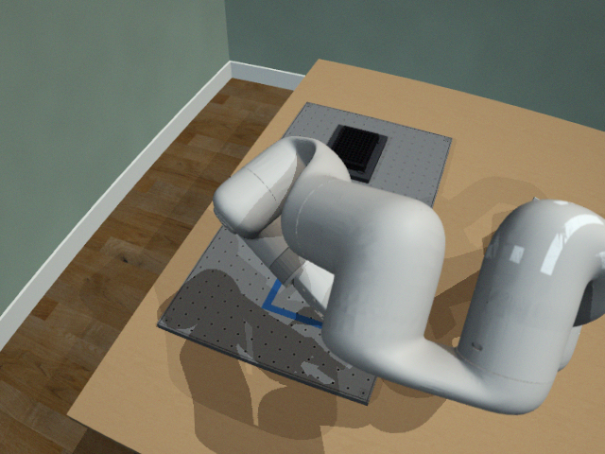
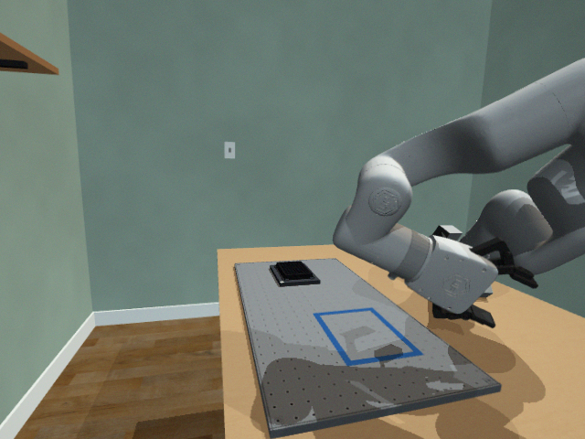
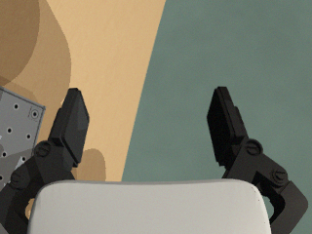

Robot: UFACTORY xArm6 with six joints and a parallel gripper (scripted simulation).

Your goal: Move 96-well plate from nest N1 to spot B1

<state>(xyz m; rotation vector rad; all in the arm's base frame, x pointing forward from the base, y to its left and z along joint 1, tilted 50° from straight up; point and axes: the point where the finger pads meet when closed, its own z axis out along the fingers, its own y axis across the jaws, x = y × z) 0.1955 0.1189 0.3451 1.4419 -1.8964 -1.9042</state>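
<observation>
Right now my hand is 530 mm to the left of the black 96-well plate, 190 mm short of it and 120 mm above it. The rest, counted from my hand: dark plate nest N1 (530 mm to the right, 190 mm ahead, 130 mm below).
</observation>
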